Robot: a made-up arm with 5 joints.
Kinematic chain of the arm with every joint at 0, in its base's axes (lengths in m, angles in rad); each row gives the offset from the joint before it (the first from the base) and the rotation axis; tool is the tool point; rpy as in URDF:
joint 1: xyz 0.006 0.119 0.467 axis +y
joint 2: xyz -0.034 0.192 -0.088 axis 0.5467 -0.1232 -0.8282
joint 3: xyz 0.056 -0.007 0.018 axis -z
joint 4: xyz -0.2 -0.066 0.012 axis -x
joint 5: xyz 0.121 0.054 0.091 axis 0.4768 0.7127 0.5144
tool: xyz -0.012 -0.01 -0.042 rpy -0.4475 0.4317 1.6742
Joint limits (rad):
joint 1: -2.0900..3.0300
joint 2: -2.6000..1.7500
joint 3: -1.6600..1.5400
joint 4: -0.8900..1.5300
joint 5: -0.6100..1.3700
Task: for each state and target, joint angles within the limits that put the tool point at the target. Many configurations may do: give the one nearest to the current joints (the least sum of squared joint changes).
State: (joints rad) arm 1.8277 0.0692 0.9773 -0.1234 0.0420
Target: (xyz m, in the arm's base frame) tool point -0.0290 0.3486 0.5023
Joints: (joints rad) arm 1.2511 0.2137 0.7232 0.3507 -0.1706
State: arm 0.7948 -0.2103 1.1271 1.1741 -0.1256
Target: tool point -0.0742 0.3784 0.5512
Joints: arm 1.7906 -0.6245 1.0194 1.0514 0.1129
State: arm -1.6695 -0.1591 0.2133 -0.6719 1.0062
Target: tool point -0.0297 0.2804 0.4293
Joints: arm -1.6529 -0.7757 -0.1206 -0.4596 0.6729
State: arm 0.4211 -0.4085 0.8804 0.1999 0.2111
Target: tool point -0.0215 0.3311 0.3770
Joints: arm -0.5648 -0.4888 0.3661 0.8215 0.0322
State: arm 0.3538 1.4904 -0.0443 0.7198 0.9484
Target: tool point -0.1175 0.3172 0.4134
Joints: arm 0.1298 1.3130 -0.4646 0.6445 0.8794
